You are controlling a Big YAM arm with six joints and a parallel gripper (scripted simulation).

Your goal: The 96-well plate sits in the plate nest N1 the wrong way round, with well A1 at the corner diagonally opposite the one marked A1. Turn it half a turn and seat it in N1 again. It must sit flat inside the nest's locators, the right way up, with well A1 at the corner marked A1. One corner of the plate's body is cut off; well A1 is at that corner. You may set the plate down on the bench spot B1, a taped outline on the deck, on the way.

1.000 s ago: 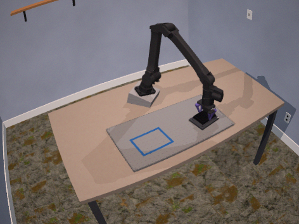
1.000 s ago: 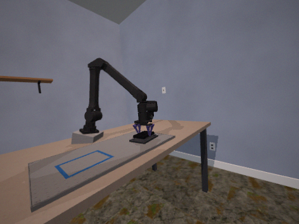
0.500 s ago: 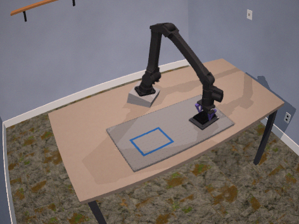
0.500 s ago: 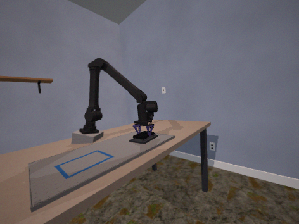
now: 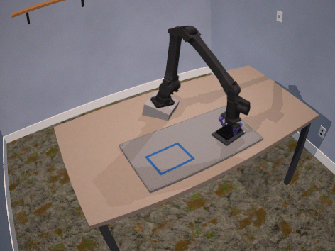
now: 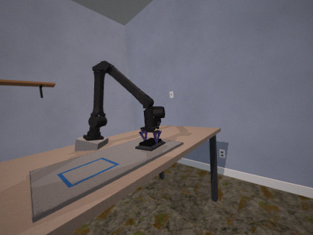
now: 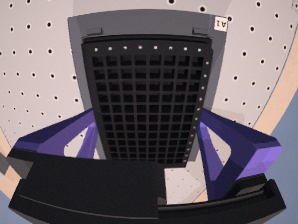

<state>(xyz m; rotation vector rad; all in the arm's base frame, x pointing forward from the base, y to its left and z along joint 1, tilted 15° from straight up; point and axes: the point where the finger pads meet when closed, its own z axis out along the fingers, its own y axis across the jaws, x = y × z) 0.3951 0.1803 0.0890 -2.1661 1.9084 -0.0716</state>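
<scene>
Right now the black 96-well plate is right at my hand. Round my hand: plate nest N1: 20 mm below; then A1 mark: 40 mm ahead, 80 mm to the left, 20 mm below.
</scene>
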